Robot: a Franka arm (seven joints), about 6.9 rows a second.
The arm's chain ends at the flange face. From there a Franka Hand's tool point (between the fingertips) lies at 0.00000 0.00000 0.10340 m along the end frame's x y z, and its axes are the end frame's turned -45 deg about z.
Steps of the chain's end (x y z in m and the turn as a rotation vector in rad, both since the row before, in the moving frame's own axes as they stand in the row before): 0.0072, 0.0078, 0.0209, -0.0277, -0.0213, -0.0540; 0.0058, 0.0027, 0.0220, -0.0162, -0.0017, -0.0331; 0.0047, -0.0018, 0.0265, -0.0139, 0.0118, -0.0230
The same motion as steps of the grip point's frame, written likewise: -0.0040, 0.0112, 0.0208, -0.0045, -0.0346, -0.0540; 0.0009, 0.0071, 0.0220, -0.0103, -0.0127, -0.0331; 0.0045, 0.0039, 0.0265, -0.0182, -0.0015, -0.0230
